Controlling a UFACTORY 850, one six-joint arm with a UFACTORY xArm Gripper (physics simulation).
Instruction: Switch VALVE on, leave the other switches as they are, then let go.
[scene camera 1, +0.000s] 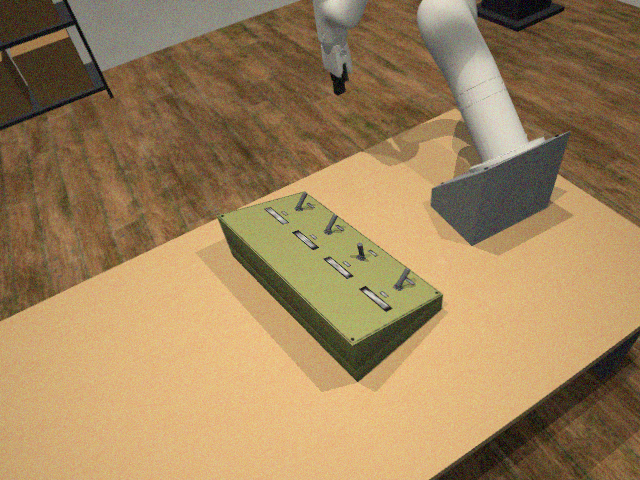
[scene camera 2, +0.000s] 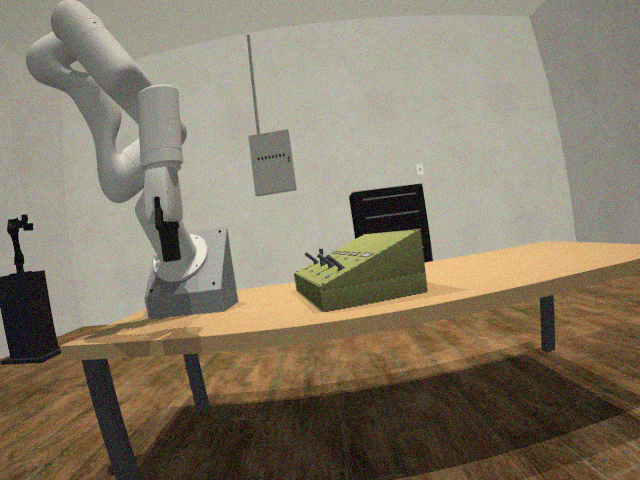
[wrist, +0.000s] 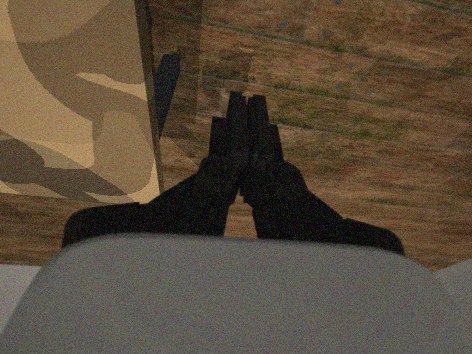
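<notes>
A green sloped switch box (scene camera 1: 279, 253) (scene camera 2: 385, 268) stands on the table. It bears a row of grey toggle levers. In scene camera 1, the far lever (scene camera 1: 301, 200), the second lever (scene camera 1: 331, 224) and the near lever (scene camera 1: 401, 279) lean alike, toward the upper right. The third lever (scene camera 1: 360, 251) stands differently, tipped slightly to the upper left. Each has a small plate and a slot window beside it; the lettering is too small to read, so I cannot tell which is VALVE. My gripper (scene camera 1: 339, 93) (scene camera 2: 171, 259) (wrist: 241, 118) is shut and empty, pointing down, away from the box and its levers.
The arm's grey wedge base (scene camera 1: 504, 198) (scene camera 2: 227, 279) stands on the wooden table (scene camera 1: 155, 372) (scene camera 2: 273, 320) (wrist: 60, 95). In the wrist view, the table edge lies left of the fingers, with floor beneath them. A shelf rack (scene camera 1: 92, 62) and a black pedestal (scene camera 2: 29, 315) stand beyond the table.
</notes>
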